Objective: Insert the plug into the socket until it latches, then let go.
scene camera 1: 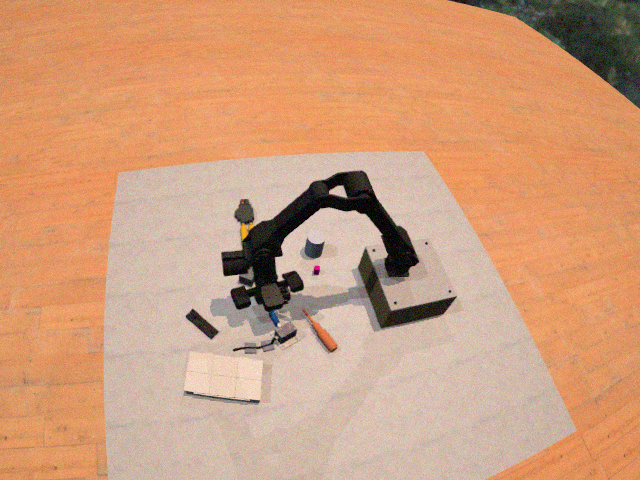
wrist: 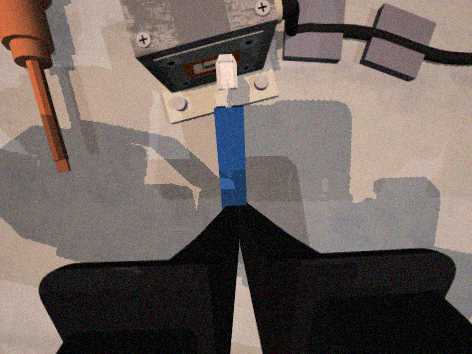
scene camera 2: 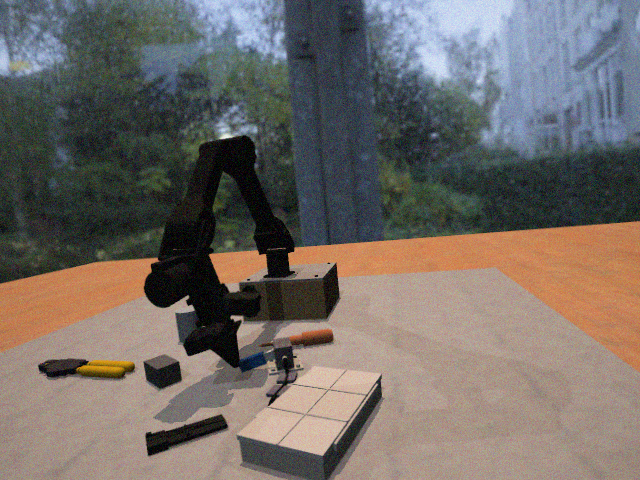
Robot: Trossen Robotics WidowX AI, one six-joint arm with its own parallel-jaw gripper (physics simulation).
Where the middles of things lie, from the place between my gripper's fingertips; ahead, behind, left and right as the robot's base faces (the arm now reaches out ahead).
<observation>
Right now the blue plug (wrist: 229,120) is 10 mm behind my hand, 30 mm to the left of it and 10 mm above it. Also, from my hand: socket (scene camera 2: 283,350): 40 mm behind, 70 mm to the left, 10 mm above; then orange-handled screwdriver (wrist: 33,43): 130 mm behind, 60 mm to the left; then dark cube (scene camera 2: 162,371): 60 mm ahead, 120 mm to the right, 10 mm above.
</observation>
